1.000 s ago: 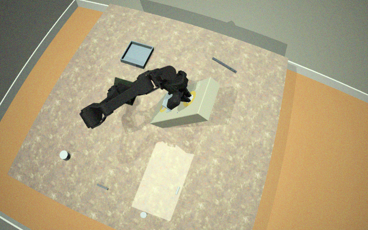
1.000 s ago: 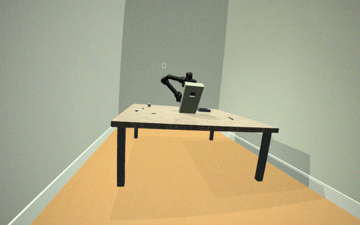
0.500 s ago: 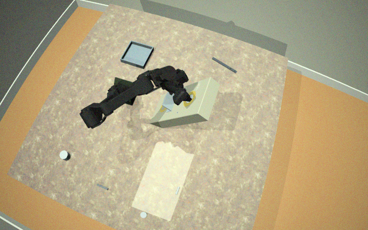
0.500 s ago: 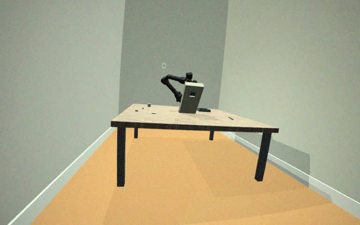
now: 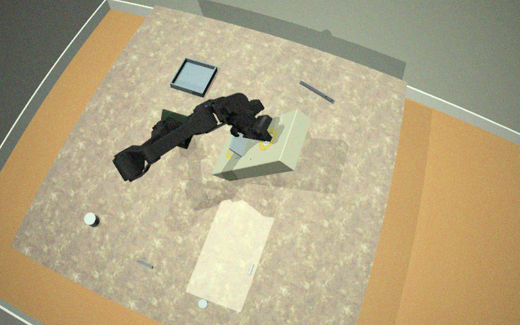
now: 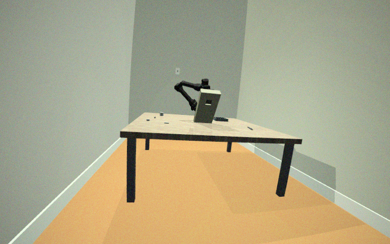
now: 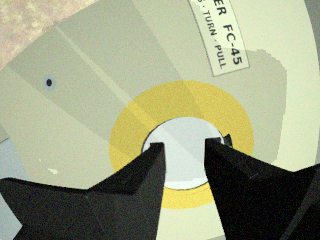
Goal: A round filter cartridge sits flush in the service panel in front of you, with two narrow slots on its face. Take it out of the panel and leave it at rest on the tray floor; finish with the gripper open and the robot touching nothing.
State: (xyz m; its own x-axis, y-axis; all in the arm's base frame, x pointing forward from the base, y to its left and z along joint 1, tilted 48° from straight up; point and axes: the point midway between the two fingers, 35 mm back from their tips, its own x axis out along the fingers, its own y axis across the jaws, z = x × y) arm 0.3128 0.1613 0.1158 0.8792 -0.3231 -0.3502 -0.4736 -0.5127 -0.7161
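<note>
My gripper tip is 10 mm short of the round filter cartridge and 10 mm above it. Also, from my gripper tip: blue-grey tray 430 mm behind, 260 mm to the left, 230 mm below; short dark bar 240 mm behind, 500 mm to the right, 230 mm below; beige service panel 40 mm behind, 80 mm below.
</note>
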